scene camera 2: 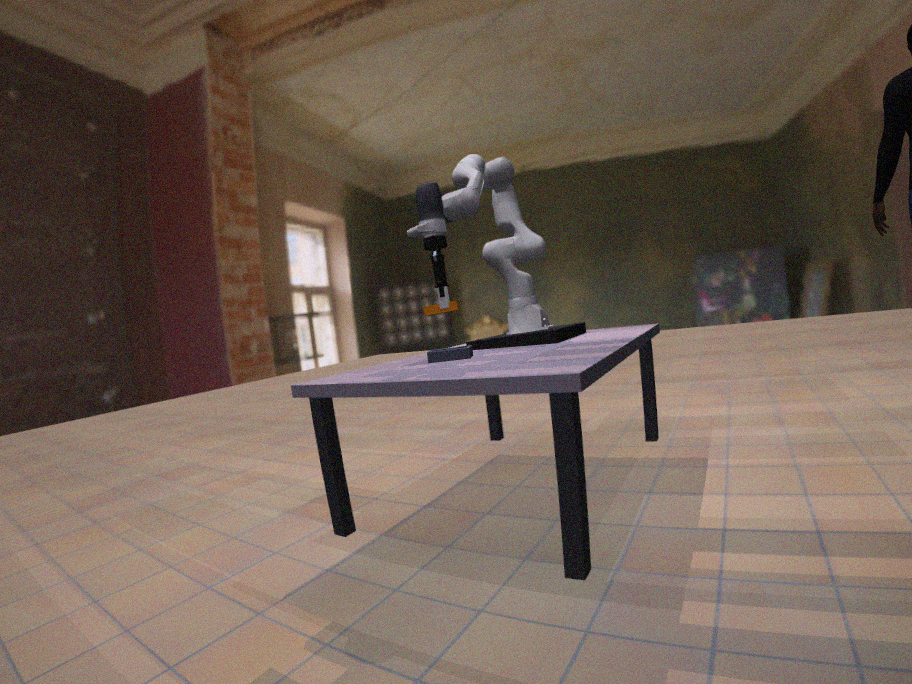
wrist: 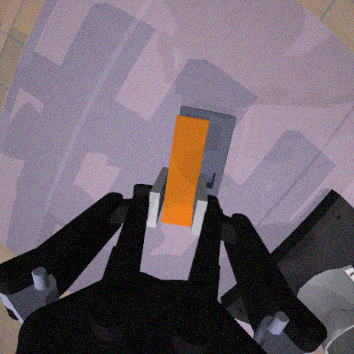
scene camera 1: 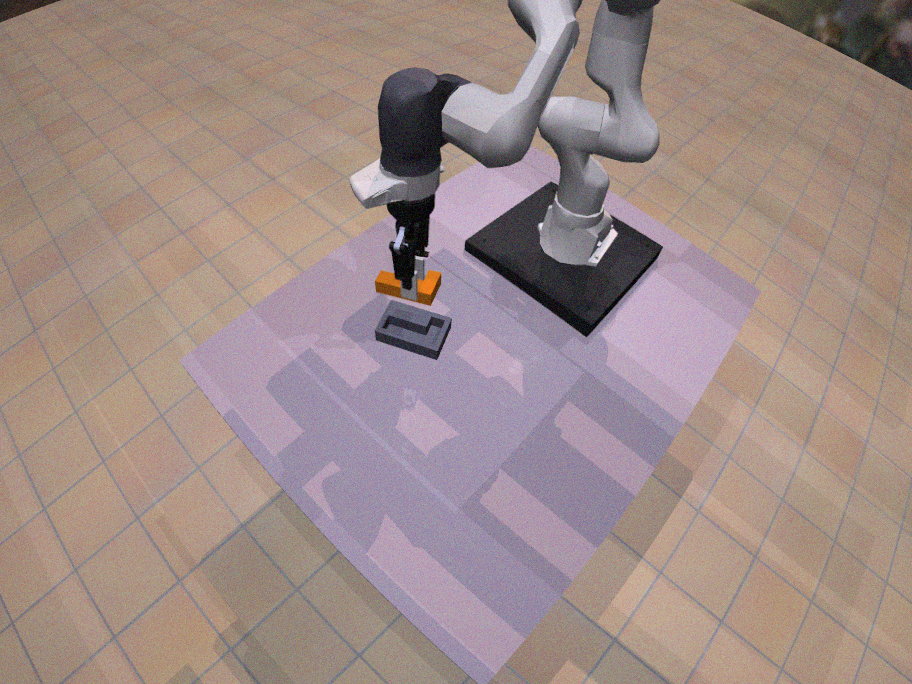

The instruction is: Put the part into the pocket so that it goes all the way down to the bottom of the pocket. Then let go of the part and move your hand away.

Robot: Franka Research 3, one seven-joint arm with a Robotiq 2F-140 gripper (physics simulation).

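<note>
The orange part (scene camera 1: pixel 386 283) (scene camera 2: pixel 432 309) (wrist: pixel 190 150) is a long block, held in the air above the table. My gripper (scene camera 1: pixel 411 287) (scene camera 2: pixel 443 300) (wrist: pixel 181 183) is shut on it near its middle, one finger on each long side. The dark grey block with the pocket (scene camera 1: pixel 401 342) (scene camera 2: pixel 449 355) (wrist: pixel 227 145) lies on the table below, and its stepped pocket opening faces up in scene camera 1. There is a clear gap between part and block. The part's length runs roughly along the block's length. In the wrist view the part covers the block's left side and much of the pocket.
The lilac table (scene camera 1: pixel 442 559) (scene camera 2: pixel 442 386) carries the black base plate (scene camera 1: pixel 515 272) (scene camera 2: pixel 526 337) of the arm, which stands behind and to the right of the grey block in scene camera 1. Part of this plate also shows at the lower right of the wrist view.
</note>
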